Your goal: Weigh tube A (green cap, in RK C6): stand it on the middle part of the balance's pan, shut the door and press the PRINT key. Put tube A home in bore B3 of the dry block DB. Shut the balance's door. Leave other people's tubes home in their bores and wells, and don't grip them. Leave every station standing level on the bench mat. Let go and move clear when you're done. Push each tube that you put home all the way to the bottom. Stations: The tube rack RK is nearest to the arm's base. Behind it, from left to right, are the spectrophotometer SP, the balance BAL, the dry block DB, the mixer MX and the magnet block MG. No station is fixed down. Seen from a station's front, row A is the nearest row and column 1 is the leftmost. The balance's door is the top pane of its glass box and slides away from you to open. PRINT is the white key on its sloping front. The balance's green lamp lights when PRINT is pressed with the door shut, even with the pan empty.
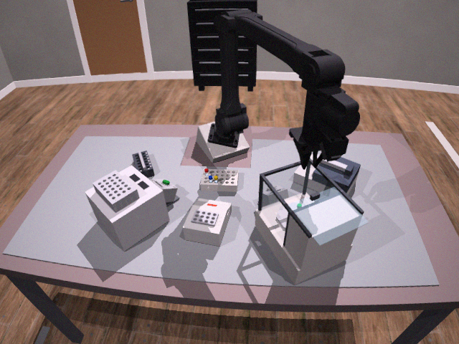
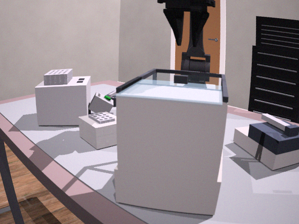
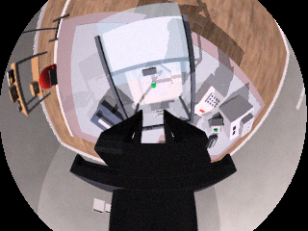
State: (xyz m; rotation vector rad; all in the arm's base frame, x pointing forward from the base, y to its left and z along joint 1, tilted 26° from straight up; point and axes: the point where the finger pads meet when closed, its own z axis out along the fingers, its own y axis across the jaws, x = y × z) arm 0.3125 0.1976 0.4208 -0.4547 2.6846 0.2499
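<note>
The glass door pane is 7 cm below my hand, 6 cm ahead of it and 4 cm to the left of it. Also, from my hand: dry block: 27 cm to the right, 25 cm below, 1 cm behind; then spectrophotometer: 27 cm behind, 21 cm below, 11 cm to the left; then tube rack RK: 28 cm to the right, 27 cm below, 21 cm behind.
</note>
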